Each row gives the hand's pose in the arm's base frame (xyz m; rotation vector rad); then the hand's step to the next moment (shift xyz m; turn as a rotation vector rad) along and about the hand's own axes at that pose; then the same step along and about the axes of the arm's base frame.
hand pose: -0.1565 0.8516 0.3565 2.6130 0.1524 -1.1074
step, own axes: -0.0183 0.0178 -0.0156 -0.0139 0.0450 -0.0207
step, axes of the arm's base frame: 0.0017 -0.0117 0.0275 0.0140 -0.0360 0.0340
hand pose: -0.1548 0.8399 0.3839 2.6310 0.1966 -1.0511
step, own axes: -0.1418 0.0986 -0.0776 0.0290 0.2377 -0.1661
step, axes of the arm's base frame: -0.0289 -0.0702 0.1735 0.1848 -0.1703 0.1476
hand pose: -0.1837 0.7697 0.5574 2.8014 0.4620 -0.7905
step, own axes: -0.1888 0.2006 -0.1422 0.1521 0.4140 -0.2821
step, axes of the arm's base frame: -0.0156 -0.1951 0.2404 0.4006 -0.2737 0.1967
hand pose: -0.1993 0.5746 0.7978 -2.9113 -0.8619 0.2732
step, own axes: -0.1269 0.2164 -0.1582 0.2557 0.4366 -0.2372
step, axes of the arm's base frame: 0.0414 -0.2564 0.1432 0.4892 -0.2342 0.1346
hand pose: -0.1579 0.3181 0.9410 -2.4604 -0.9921 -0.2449
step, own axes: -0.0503 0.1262 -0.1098 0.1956 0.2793 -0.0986
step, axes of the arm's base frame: 0.0521 -0.1633 0.0337 0.3355 -0.1044 0.0504
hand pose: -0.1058 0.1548 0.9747 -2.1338 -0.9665 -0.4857
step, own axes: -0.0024 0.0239 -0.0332 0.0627 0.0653 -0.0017
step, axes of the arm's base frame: 0.0154 -0.0368 0.0094 0.0902 -0.0002 0.0077
